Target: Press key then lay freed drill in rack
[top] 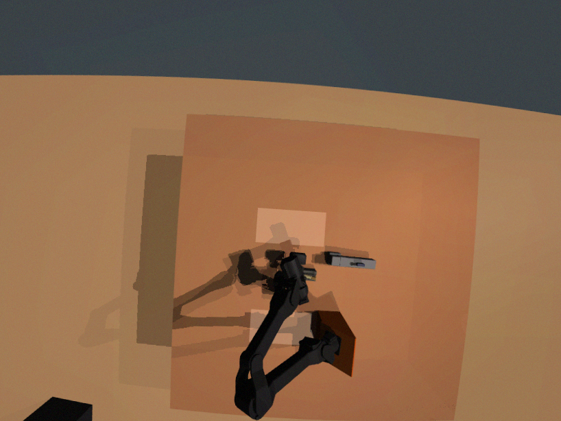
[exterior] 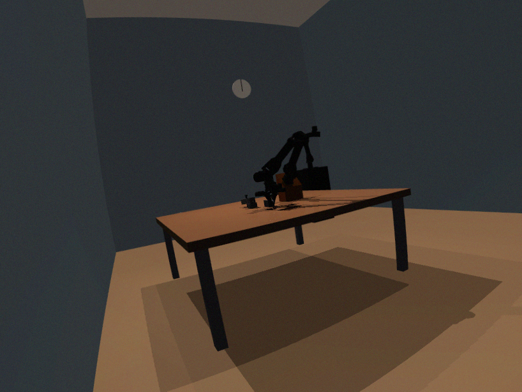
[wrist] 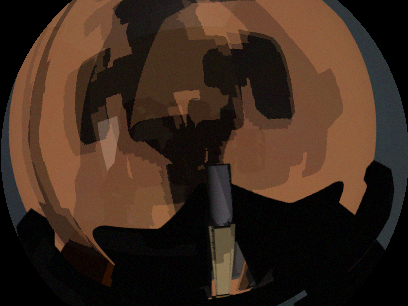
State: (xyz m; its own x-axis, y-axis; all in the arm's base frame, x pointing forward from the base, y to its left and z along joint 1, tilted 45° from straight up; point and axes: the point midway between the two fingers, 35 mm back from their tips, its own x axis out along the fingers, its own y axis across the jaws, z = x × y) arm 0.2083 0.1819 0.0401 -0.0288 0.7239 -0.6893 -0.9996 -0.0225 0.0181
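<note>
My gripper tip is 40 mm to the left of the drill and 40 mm below it. Also, from my gripper tip: dark block (60 mm to the right, 10 mm above).
</note>
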